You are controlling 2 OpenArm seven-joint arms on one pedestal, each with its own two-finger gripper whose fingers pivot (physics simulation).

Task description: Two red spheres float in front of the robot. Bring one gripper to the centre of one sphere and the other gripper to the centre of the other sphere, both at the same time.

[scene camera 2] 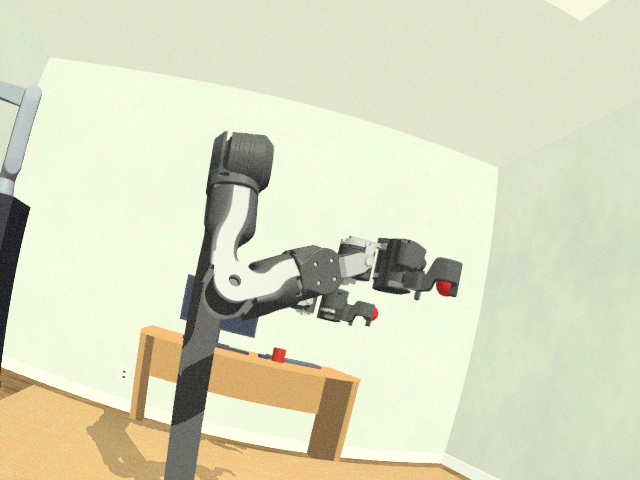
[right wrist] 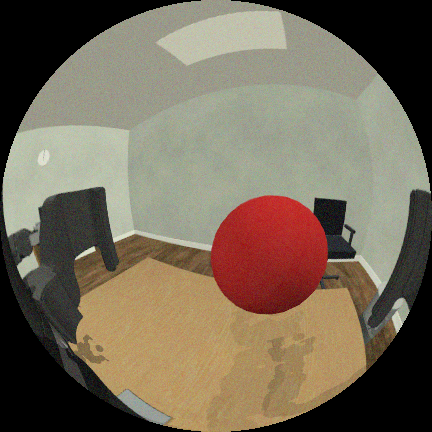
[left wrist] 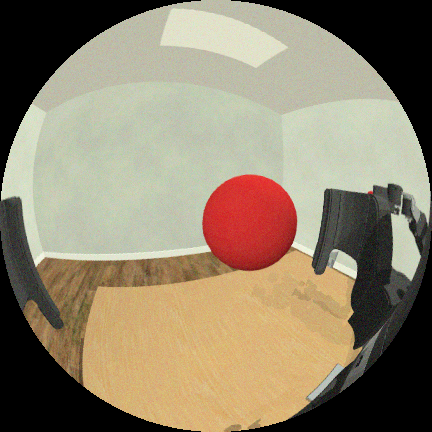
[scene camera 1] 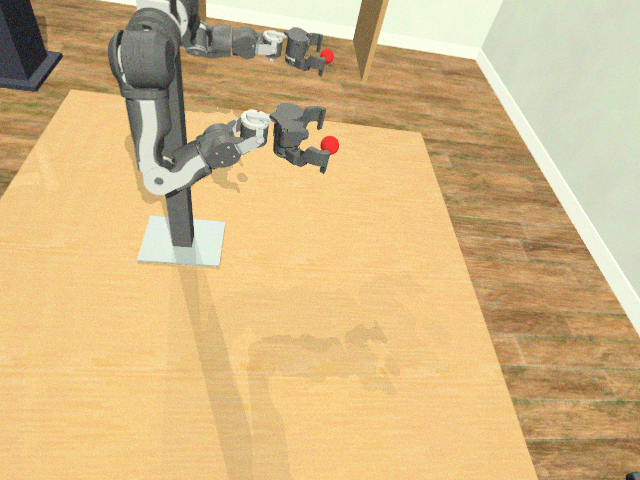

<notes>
In view: the left gripper point(scene camera 1: 322, 55), the right gripper point(scene camera 2: 439, 283), a red sphere point(right wrist: 269, 253) and a red sphere point(left wrist: 249, 222).
The left gripper shows as well in scene camera 2 point(scene camera 2: 363, 316). The right gripper shows as well in scene camera 1 point(scene camera 1: 325, 139).
</notes>
